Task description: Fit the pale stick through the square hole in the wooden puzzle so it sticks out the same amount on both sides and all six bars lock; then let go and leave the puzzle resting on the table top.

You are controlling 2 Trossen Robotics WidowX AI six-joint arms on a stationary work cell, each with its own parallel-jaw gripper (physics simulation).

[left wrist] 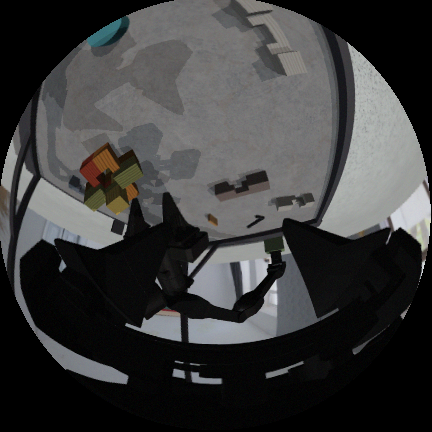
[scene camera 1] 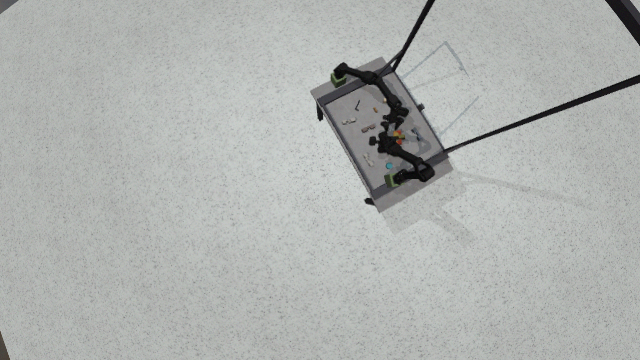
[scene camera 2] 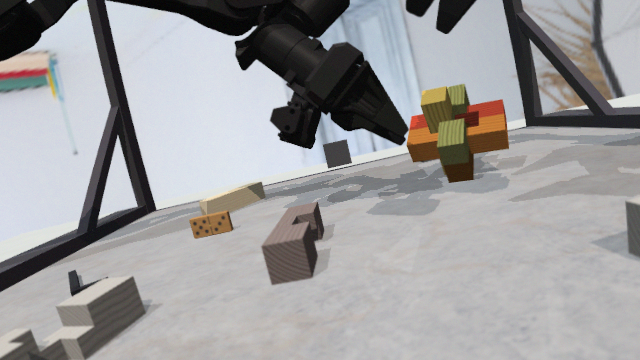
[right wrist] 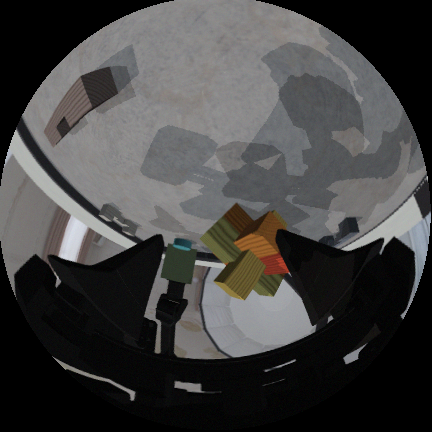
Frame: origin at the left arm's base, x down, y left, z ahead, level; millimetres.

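Seen in the pictures: left gripper, between the fingertips: (left wrist: 227,225) (scene camera 2: 429,24); right gripper, between the fingertips: (left wrist: 147,195) (scene camera 1: 390,131) (scene camera 2: 404,138) (right wrist: 220,238); left arm's base, origin of its link: (scene camera 1: 397,179); right arm's base, origin of its link: (left wrist: 275,251) (scene camera 1: 338,75).
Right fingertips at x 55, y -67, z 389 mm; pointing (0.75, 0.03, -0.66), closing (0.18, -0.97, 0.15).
Pixels of each thing's top centre, then the offset from my right fingertips to it. "spot": a spot on its surface instead.
- pale stick, centre of its top: (scene camera 2: 231,191) (scene camera 1: 390,100) dx +34, dy -89, dz +288 mm
- brown notched block, centre of its top: (scene camera 2: 294,220) (right wrist: 59,121) (left wrist: 242,191) dx +34, dy +159, dz +79 mm
- orange domino, centre of its top: (scene camera 2: 208,215) (left wrist: 212,223) (scene camera 1: 375,109) dx +38, dy +59, dz +232 mm
- pale grey notched block, a spot on its surface: (left wrist: 292,63) spot: dx +34, dy +235, dz -145 mm
- black bent piece, centre of its top: (scene camera 2: 86,275) (left wrist: 252,222) dx +54, dy +187, dz +303 mm
- teal round object, centre of its top: (right wrist: 181,247) (scene camera 1: 389,165) dx +42, dy +60, dz -268 mm
The wooden puzzle (scene camera 1: 398,134) (scene camera 2: 487,134) (left wrist: 128,172) (right wrist: 222,240), with red, orange, green, yellow and brown bars, stands on the table. A dark square hollow shows among its bars in the left wrist view. The pale stick (scene camera 1: 385,100) (scene camera 2: 234,198) lies on the table, apart from the puzzle, beyond the domino in scene camera 2. My right gripper (scene camera 2: 403,138) (left wrist: 147,195) (right wrist: 220,238) is open and empty, its fingertips close beside the puzzle. My left gripper (scene camera 2: 431,23) (left wrist: 227,225) is open and empty, above the table and higher than the puzzle in scene camera 2.
A brown notched block (scene camera 2: 290,257) (left wrist: 250,186) (right wrist: 82,97), an orange domino (scene camera 1: 375,109) (scene camera 2: 211,225), a grey notched block (scene camera 2: 112,305) (left wrist: 287,202), a pale grey notched block (left wrist: 292,63), a black bent piece (left wrist: 256,221) and a teal round object (scene camera 1: 389,165) (left wrist: 110,34) lie around.
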